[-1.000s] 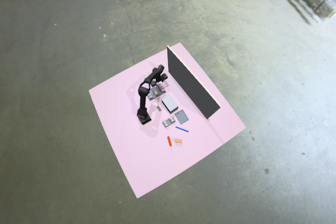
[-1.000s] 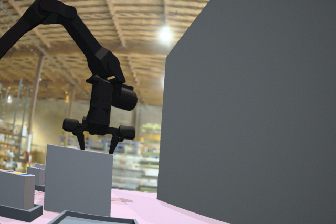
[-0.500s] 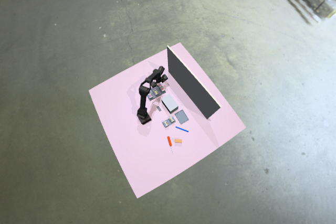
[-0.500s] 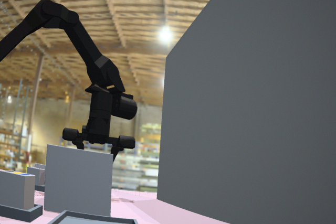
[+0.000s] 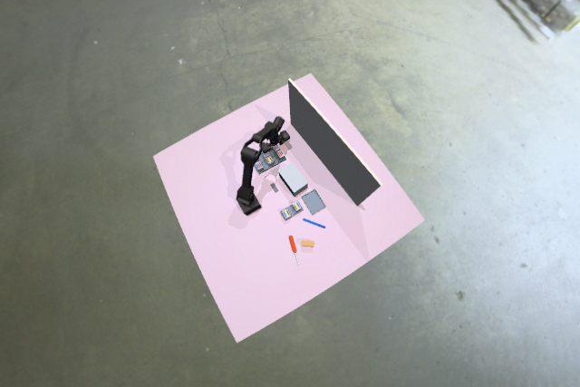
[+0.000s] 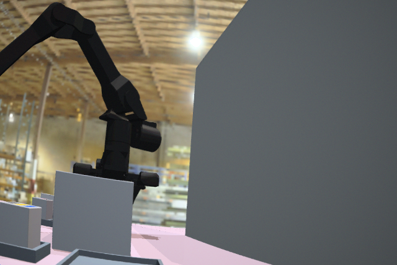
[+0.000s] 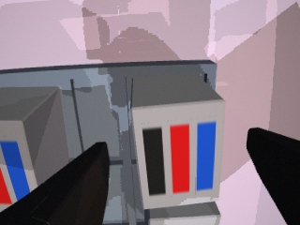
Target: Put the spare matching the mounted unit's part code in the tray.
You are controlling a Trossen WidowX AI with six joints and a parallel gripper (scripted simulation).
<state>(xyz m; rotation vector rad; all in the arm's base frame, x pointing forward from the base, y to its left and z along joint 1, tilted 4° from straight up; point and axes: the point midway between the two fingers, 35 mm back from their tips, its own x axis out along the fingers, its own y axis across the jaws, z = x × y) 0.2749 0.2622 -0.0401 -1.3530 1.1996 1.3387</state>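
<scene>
My gripper tip is 41 cm to the left of the grey tray, 8 cm short of it and 4 cm above it. Also, from my gripper tip: holder 40 cm to the right, 7 cm behind, 4 cm below; then grey wall panel 24 cm ahead, 20 cm to the right, 18 cm above; then mounted unit 23 cm to the right, 1 cm ahead, 1 cm above.
</scene>
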